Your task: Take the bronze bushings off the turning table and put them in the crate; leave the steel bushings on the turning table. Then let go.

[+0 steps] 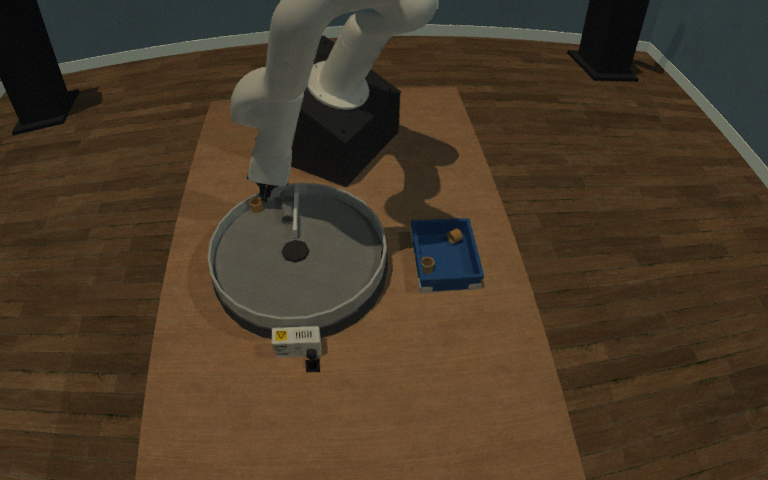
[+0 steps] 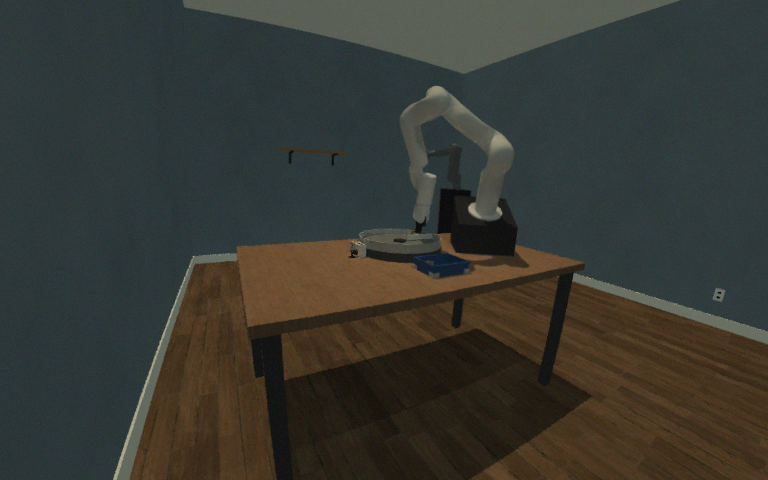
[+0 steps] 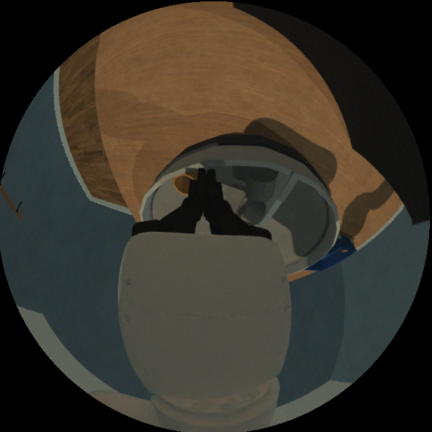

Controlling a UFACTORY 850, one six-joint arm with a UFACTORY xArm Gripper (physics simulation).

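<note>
A bronze bushing (image 1: 256,205) (image 3: 178,185) stands on the grey turning table (image 1: 300,320) (image 2: 399,246) (image 3: 240,151), near its rim on the arm's side. My gripper (image 1: 265,199) (image 2: 417,230) (image 3: 204,179) is shut and empty, with its tips close beside this bushing, between it and the steel ones. Two grey steel bushings, one (image 1: 287,216) (image 3: 253,209) nearer the hub and one (image 3: 260,186) nearer the rim, are close together in shadow beside the bar. Two bronze bushings, one upright (image 1: 428,268) and one tilted or lying (image 1: 455,236), are in the blue crate (image 1: 450,281) (image 2: 441,268) (image 3: 331,256).
A light bar (image 1: 295,217) (image 3: 283,192) reaches inward from the rim beside the steel bushings. A dark hub (image 1: 295,251) is at the turning table's middle. A white control box (image 1: 296,341) (image 2: 359,249) stands against its front. The black arm base (image 1: 362,133) (image 2: 483,237) stands behind.
</note>
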